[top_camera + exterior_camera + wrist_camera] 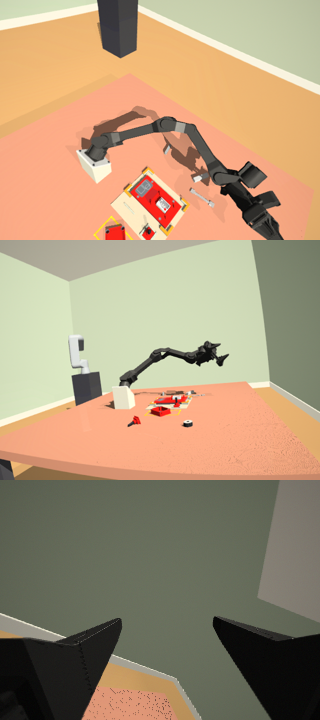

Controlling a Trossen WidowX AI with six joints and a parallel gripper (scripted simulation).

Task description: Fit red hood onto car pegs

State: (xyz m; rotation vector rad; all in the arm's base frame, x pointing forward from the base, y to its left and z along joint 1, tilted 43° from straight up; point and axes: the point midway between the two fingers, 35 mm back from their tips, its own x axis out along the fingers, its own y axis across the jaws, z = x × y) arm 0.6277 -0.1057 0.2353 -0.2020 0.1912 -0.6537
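Right now my gripper tip is 400 mm past the red hood, 220 mm to the left of it and 300 mm above it. The rest, counted from my gripper tip: cream jig: 370 mm behind, 20 mm to the right, 300 mm below; black wheel: 230 mm behind, 410 mm to the right, 300 mm below; grey engine block: 330 mm behind, 10 mm to the right, 280 mm below.
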